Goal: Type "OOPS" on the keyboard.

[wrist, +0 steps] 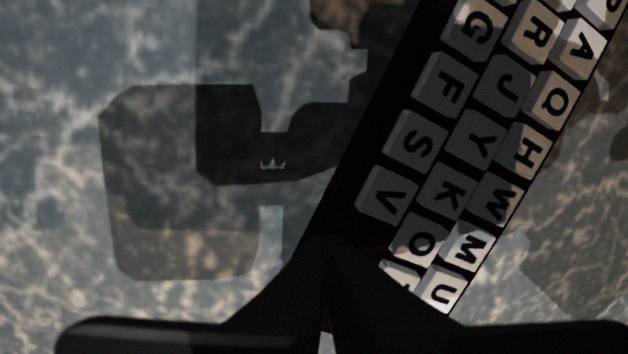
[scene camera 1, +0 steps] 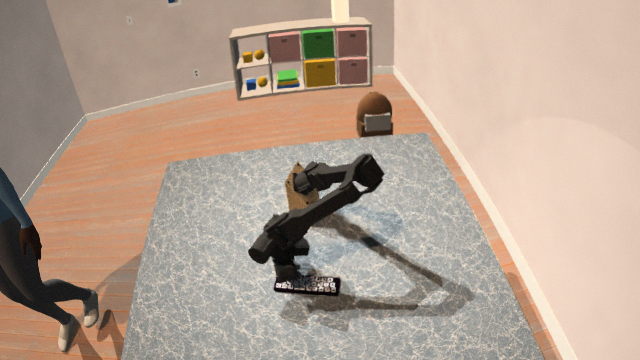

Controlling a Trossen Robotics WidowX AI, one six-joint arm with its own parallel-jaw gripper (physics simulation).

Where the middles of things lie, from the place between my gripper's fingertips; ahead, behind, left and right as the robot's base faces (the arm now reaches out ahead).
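Black keyboard (scene camera 1: 329,286): 4 cm ahead of my hand, 6 cm to the left of it.
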